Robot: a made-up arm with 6 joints.
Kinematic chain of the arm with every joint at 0, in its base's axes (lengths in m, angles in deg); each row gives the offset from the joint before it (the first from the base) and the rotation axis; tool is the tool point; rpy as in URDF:
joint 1: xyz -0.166 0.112 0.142 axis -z
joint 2: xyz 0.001 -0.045 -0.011 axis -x
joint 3: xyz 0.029 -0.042 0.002 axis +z
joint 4: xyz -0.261 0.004 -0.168 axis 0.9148 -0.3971 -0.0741
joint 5: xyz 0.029 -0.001 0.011 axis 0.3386 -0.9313 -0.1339
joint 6: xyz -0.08 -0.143 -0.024 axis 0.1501 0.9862 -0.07
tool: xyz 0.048 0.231 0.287 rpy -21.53 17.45 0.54
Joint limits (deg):
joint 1: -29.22..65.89
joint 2: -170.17..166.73
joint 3: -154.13..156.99
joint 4: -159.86..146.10
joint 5: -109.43..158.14
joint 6: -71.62..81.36
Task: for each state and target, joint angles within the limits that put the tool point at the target. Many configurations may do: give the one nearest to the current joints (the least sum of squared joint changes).
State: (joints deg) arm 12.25 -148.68 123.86 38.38 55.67 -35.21
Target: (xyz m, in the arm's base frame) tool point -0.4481 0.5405 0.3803
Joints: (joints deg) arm -14.70 -170.17 96.59 11.08 73.24 -70.71
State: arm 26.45 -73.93 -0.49 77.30 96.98 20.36
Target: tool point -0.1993 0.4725 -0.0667
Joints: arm 60.89 -102.73 -8.18 73.47 70.67 60.93
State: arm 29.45 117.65 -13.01 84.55 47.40 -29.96
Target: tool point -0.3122 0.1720 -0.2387
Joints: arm 37.44 90.43 -30.33 97.67 80.89 -66.56
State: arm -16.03 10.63 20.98 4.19 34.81 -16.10
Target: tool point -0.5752 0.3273 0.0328
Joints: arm 12.91 11.02 -14.49 -0.34 41.47 -29.85
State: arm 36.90 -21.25 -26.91 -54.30 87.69 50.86
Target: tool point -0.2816 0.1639 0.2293
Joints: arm 25.40 -28.60 -15.66 -39.49 83.21 66.60
